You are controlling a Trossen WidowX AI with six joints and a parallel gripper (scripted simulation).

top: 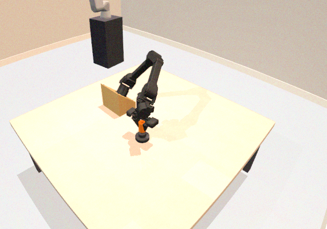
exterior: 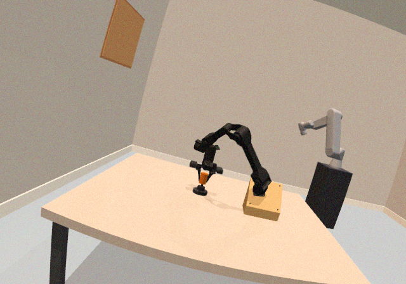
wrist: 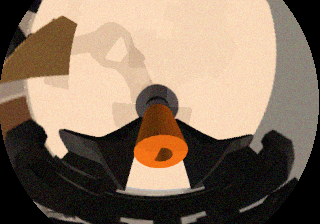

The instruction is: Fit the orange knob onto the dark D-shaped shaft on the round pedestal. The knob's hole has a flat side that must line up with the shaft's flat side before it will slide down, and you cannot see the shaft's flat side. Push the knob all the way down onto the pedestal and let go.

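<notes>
The orange knob is 2 cm above my gripper tip. Also, from my gripper tip: dark round pedestal 4 cm below.
</notes>
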